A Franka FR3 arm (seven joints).
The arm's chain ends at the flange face. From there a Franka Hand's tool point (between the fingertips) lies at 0.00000 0.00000 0.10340 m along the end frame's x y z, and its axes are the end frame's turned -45 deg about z.
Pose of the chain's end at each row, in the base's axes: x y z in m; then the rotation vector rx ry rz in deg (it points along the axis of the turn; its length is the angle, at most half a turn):
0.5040 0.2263 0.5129 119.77 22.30 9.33
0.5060 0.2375 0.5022 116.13 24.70 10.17
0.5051 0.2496 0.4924 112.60 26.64 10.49
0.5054 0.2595 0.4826 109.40 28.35 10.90
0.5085 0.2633 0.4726 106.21 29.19 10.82
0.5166 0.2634 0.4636 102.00 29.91 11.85
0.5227 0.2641 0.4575 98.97 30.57 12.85
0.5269 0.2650 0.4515 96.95 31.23 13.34
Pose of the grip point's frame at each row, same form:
0.5318 0.1427 0.4587 102.63 66.77 -17.29
0.5375 0.1522 0.4529 98.28 67.57 -17.46
0.5394 0.1628 0.4480 94.27 68.02 -18.08
0.5425 0.1716 0.4426 90.65 68.38 -18.48
0.5471 0.1741 0.4374 87.41 67.97 -19.39
0.5584 0.1732 0.4351 83.17 66.98 -19.45
0.5671 0.1738 0.4338 80.05 66.37 -19.20
0.5730 0.1748 0.4309 77.89 66.19 -19.17

